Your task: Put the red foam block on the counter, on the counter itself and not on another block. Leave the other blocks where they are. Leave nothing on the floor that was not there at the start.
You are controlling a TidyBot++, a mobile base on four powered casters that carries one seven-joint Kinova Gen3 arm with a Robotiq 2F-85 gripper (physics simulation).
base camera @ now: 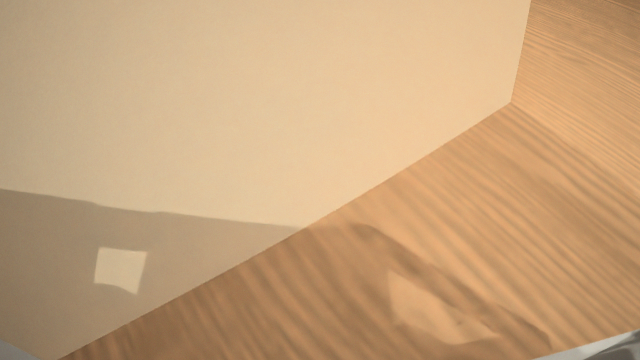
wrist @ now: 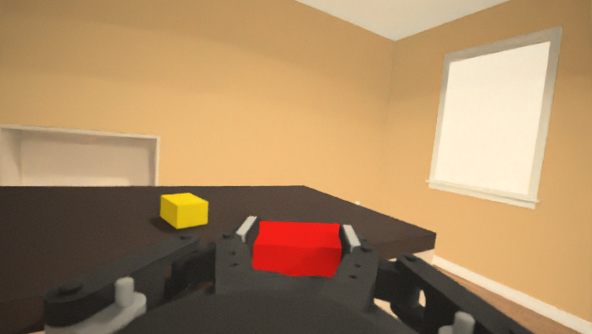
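The red foam block is between the fingertips of my gripper, which is shut on it, in the lower middle of the wrist view. The dark counter top stretches behind and to the left of the block. I cannot tell how high the block is above the counter's surface. A yellow block sits on the counter, to the left of my gripper. The base camera shows the pale counter side, but not the gripper or the blocks.
The counter's right corner lies to the right of the gripper. A window is in the right wall, and a white-framed recess is at the left. Wooden floor runs along the counter's base, with shadows on it.
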